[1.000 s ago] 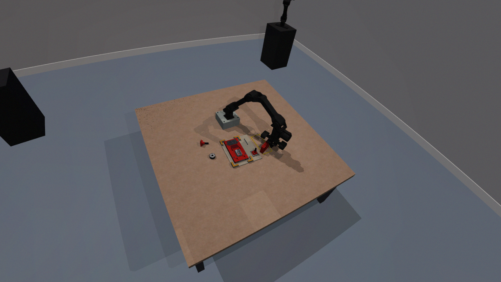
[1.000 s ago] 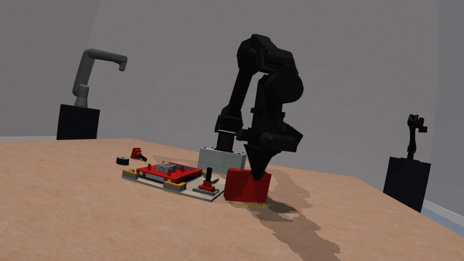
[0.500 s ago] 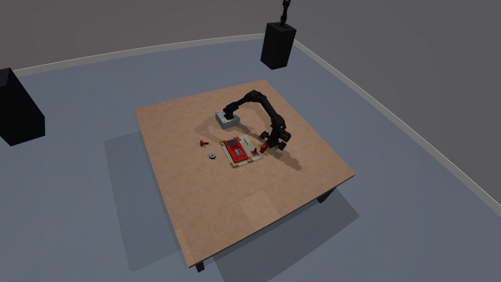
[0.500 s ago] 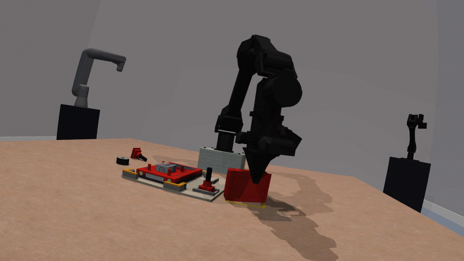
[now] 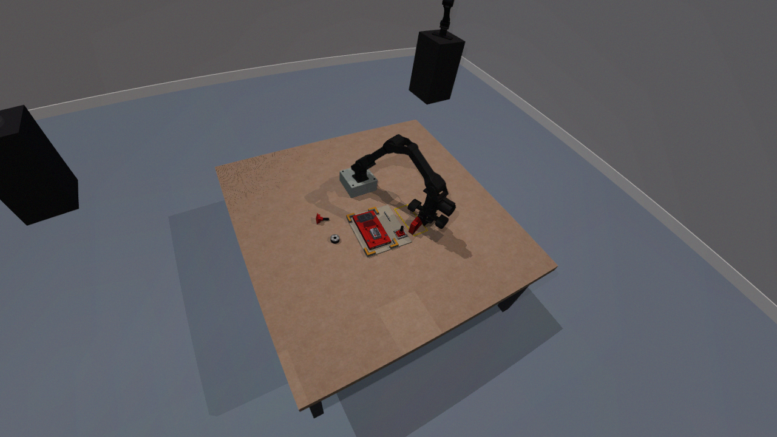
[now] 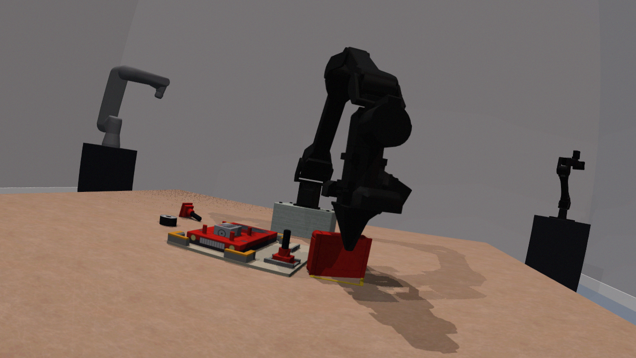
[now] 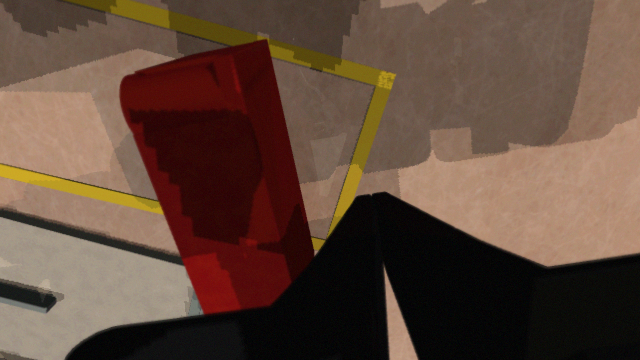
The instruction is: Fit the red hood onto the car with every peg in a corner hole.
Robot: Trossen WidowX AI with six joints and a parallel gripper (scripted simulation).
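Right now the red hood is 30 mm behind my gripper tip, 10 mm to the right of it and 20 mm below it. Round my gripper tip: grey engine block (80 mm behind, 210 mm to the right, 30 mm below); then jig base plate (110 mm behind, 190 mm to the right, 40 mm below); then black ring (150 mm behind, 390 mm to the right, 40 mm below).
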